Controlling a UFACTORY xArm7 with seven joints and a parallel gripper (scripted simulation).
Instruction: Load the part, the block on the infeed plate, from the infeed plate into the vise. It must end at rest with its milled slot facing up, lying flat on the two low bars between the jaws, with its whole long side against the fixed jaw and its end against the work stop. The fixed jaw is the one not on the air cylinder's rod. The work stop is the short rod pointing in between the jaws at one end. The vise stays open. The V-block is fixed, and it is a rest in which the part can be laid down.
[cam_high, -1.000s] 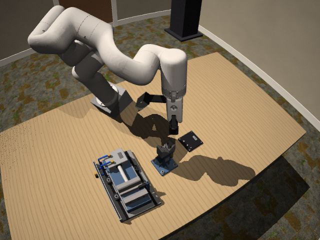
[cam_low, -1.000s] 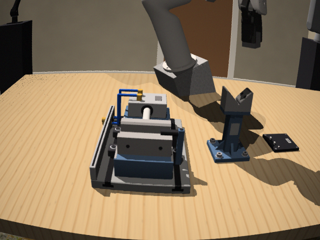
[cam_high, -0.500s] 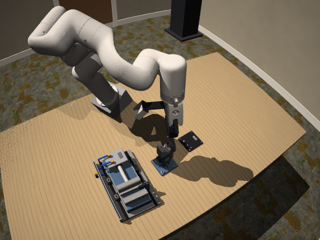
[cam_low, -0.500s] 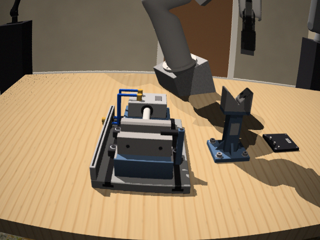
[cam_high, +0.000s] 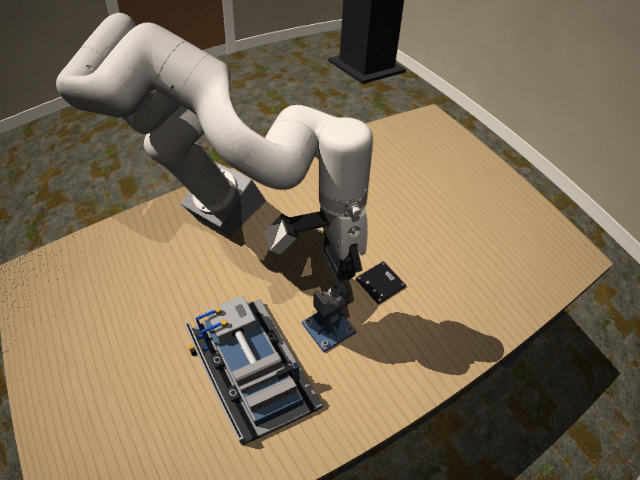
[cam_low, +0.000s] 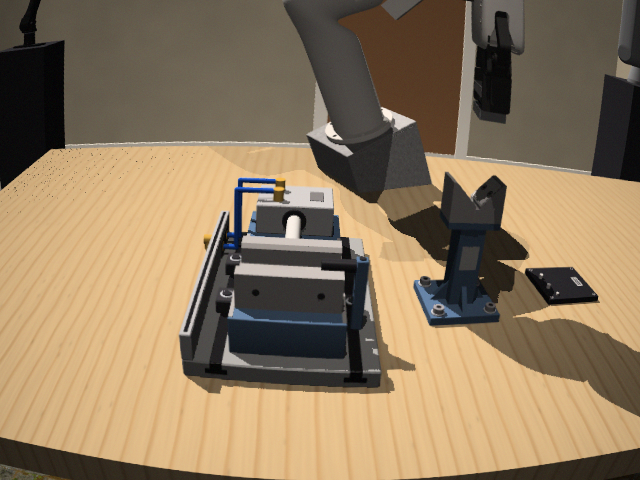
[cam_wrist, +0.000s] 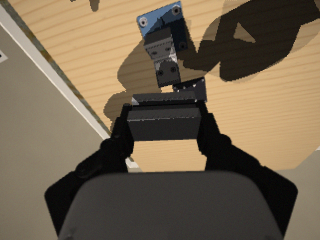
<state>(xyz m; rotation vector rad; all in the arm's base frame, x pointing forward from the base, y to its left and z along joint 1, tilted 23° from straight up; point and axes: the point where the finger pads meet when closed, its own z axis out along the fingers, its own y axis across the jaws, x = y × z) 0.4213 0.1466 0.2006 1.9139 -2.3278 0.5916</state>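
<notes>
Now: hand 210 mm above the blue stand and 10 mm to the left of it. Also, from my hand: work stop 170 mm to the right, 170 mm below, 70 mm ahead; part 10 mm to the right, 10 mm below; blue base 260 mm below, 10 mm to the right.
</notes>
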